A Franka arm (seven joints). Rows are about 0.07 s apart.
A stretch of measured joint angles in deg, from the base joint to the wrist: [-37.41 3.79 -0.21 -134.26 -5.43 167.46 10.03]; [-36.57 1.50 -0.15 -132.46 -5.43 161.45 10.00]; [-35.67 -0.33 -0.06 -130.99 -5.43 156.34 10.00]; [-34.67 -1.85 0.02 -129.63 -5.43 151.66 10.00]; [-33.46 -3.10 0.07 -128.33 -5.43 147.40 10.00]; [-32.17 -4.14 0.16 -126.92 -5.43 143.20 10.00]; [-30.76 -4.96 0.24 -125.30 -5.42 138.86 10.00]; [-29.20 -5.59 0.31 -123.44 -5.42 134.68 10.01]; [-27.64 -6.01 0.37 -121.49 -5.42 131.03 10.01]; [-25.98 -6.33 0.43 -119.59 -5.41 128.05 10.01]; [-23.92 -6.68 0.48 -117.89 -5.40 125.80 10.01]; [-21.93 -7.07 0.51 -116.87 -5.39 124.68 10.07]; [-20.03 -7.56 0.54 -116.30 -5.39 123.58 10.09]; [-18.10 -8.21 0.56 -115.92 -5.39 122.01 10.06]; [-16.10 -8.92 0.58 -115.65 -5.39 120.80 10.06]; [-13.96 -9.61 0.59 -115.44 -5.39 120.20 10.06]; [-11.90 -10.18 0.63 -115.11 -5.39 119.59 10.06]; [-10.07 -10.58 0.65 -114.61 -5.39 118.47 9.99]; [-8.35 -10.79 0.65 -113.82 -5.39 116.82 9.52]
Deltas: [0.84 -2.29 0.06 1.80 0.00 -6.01 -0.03]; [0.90 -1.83 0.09 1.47 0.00 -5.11 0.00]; [1.00 -1.52 0.08 1.36 0.00 -4.68 0.00]; [1.21 -1.25 0.05 1.30 0.00 -4.26 0.00]; [1.29 -1.04 0.09 1.41 0.00 -4.20 0.00]; [1.41 -0.82 0.08 1.62 0.01 -4.34 0.00]; [1.56 -0.63 0.07 1.86 0.00 -4.18 0.01]; [1.56 -0.42 0.06 1.95 0.00 -3.65 0.00]; [1.66 -0.32 0.06 1.90 0.01 -2.98 0.00]; [2.06 -0.35 0.05 1.70 0.01 -2.25 0.00]; [1.99 -0.39 0.03 1.02 0.01 -1.12 0.06]; [1.90 -0.49 0.03 0.57 0.00 -1.10 0.02]; [1.93 -0.65 0.02 0.38 0.00 -1.57 -0.03]; [2.00 -0.71 0.02 0.27 0.00 -1.21 0.00]; [2.14 -0.69 0.01 0.21 0.00 -0.60 0.00]; [2.06 -0.57 0.04 0.33 0.00 -0.61 0.00]; [1.83 -0.40 0.02 0.50 0.00 -1.12 -0.07]; [1.72 -0.21 0.00 0.79 0.00 -1.65 -0.47]
